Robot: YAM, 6 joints.
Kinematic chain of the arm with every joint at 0, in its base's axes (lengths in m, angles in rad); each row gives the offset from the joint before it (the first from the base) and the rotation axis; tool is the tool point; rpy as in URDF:
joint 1: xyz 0 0 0.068 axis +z
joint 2: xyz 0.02 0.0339 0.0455 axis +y
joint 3: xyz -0.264 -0.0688 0 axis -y
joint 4: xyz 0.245 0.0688 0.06 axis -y
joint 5: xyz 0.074 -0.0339 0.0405 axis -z
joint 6: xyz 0.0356 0 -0.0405 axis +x
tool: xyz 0 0 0 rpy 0 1.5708 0
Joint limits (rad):
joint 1: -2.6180..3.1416
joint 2: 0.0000..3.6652
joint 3: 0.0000..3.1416
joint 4: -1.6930..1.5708
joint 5: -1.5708..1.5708
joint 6: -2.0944..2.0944
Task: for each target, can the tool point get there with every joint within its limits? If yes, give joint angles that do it. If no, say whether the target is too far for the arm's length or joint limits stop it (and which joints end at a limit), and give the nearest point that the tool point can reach.
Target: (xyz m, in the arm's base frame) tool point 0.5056 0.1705 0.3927
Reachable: yes | joints 0.3736 2.3559 2.2333 0.8153 0.8112 -1.0044
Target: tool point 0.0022 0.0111 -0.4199
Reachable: no: joint limits stop it (at a limit: joint 2) | nearest point 0.0125 0.0632 -0.3300 | short by 0.104 m
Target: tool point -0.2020 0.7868 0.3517
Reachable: no: too far | nearest point -0.1540 0.5999 0.2937 | short by 0.202 m
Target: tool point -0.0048 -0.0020 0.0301
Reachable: yes | joints 0.2176 3.2870 0.4446 -1.1783 0.0262 0.5543
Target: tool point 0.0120 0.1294 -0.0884
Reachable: yes | joints 1.3238 2.6509 0.5966 -0.1797 -0.5976 -0.9625
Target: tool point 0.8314 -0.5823 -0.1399
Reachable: no: too far | nearest point 0.5131 -0.3594 -0.0409 | short by 0.401 m
